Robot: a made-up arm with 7 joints.
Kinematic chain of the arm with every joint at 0, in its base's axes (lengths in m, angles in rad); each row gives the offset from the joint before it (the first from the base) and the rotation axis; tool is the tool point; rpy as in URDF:
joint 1: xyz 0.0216 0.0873 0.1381 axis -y
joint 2: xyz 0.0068 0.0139 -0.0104 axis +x
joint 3: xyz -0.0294 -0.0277 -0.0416 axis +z
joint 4: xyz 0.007 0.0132 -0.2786 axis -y
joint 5: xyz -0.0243 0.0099 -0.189 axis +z
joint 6: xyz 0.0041 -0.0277 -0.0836 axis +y
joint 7: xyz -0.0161 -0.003 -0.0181 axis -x
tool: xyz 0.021 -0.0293 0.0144 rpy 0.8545 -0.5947 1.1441
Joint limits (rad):
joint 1: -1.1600..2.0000
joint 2: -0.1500..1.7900
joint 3: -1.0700..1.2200
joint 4: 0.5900..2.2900
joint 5: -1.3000..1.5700
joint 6: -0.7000..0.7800
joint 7: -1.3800..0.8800
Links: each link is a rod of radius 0.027 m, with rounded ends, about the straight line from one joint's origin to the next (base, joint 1, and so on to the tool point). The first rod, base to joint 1, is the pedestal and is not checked.
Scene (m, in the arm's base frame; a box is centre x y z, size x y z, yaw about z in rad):
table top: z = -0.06
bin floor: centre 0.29 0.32 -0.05 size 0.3 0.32 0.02 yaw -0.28
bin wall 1: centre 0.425 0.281 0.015 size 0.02 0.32 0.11 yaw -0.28
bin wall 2: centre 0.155 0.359 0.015 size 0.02 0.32 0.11 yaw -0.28
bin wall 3: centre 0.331 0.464 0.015 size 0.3 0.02 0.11 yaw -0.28
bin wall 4: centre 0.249 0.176 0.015 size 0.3 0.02 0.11 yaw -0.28
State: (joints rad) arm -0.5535 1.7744 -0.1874 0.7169 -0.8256 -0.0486 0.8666
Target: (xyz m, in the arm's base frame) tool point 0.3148 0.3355 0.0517
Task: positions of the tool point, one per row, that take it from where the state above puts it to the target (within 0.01 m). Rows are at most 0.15 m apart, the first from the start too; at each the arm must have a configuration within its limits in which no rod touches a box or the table.
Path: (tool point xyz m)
1: 0.1930 0.6192 0.1156
2: 0.2450 0.5780 0.1474
3: 0.2821 0.5244 0.2040
4: 0.3096 0.4635 0.1895
5: 0.3204 0.3994 0.1786
6: 0.3148 0.3355 0.1726
7: 0.3148 0.3355 0.0517

